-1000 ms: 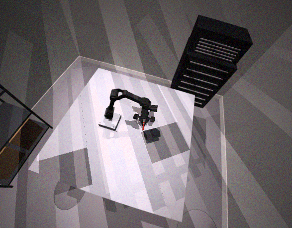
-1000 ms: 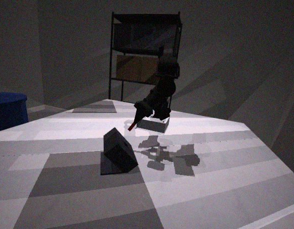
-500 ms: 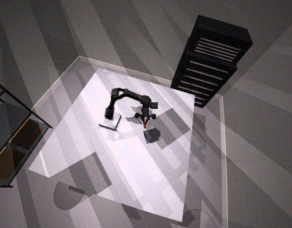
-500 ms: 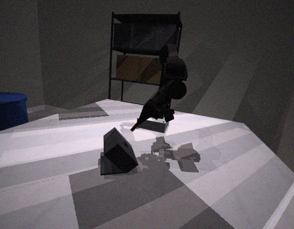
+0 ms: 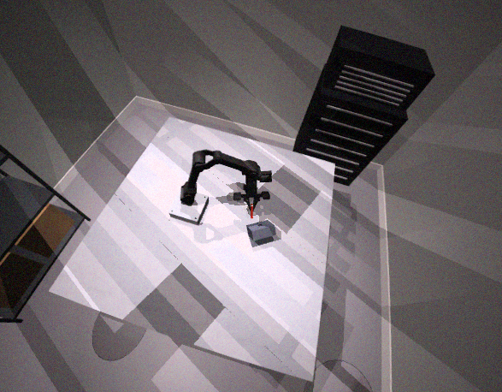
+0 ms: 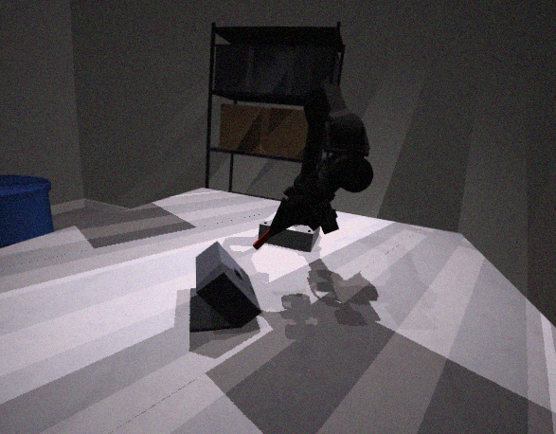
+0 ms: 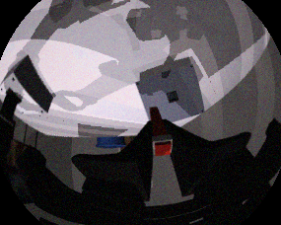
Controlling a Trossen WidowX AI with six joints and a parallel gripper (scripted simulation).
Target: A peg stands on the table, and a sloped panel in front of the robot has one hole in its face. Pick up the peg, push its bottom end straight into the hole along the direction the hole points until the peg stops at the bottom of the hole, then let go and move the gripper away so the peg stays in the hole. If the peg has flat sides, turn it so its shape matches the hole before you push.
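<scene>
My gripper tip is 70 mm short of the dark sloped panel block, 60 mm to the left of it and 90 mm above it. Round my gripper tip: red peg 10 mm to the left, 10 mm above.
</scene>
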